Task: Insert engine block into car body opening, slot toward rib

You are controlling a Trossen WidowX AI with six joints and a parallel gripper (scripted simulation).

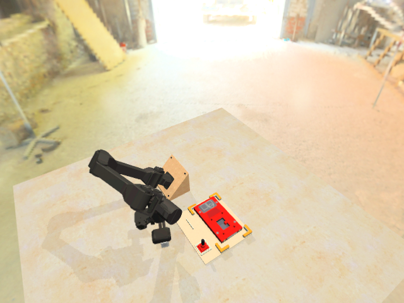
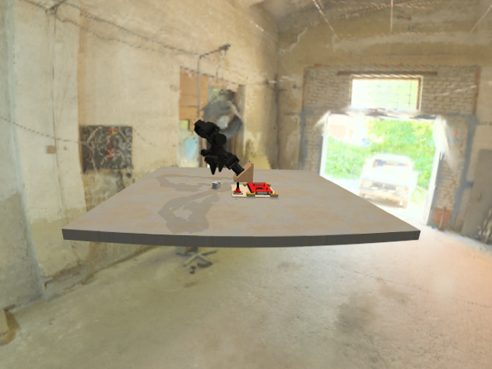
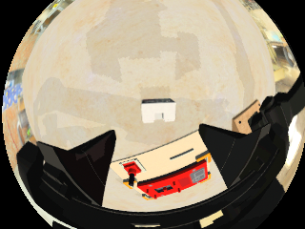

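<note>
Right now the engine block is 10 mm behind my gripper tip and 60 mm below it.
</note>
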